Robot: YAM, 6 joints.
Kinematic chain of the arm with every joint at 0, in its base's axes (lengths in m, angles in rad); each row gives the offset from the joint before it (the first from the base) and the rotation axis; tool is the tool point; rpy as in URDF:
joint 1: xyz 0 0 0.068 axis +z
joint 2: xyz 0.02 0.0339 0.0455 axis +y
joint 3: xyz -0.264 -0.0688 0 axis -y
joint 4: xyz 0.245 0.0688 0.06 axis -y
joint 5: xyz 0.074 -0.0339 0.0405 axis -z
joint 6: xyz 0.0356 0 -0.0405 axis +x
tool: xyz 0 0 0 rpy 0 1.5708 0
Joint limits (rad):
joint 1: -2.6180..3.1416
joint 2: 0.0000..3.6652
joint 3: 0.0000..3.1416
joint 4: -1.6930..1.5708
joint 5: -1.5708..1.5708
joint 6: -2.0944..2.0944
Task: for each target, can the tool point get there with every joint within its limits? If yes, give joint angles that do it. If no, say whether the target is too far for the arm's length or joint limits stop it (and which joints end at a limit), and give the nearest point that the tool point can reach.
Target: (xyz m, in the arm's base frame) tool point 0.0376 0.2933 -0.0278
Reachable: yes | joints 1.3814 2.3172 0.6478 0.7137 -0.5395 1.6983
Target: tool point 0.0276 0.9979 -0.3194
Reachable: no: too far | nearest point 0.0164 0.5921 -0.1398 | short by 0.444 m
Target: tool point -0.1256 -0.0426 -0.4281
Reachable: no: joint limits stop it (at a limit: joint 1, joint 2) | nearest point -0.1329 -0.0665 -0.3650 | short by 0.068 m
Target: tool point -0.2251 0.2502 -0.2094
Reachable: yes | joints 2.3704 3.0895 1.2616 0.8459 0.6842 -0.2719
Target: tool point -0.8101 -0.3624 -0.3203
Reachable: no: too far | nearest point -0.5050 -0.2818 -0.1672 | short by 0.351 m
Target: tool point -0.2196 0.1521 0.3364
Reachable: yes | joints 2.4671 1.2371 0.6925 1.0330 -0.5400 0.8946
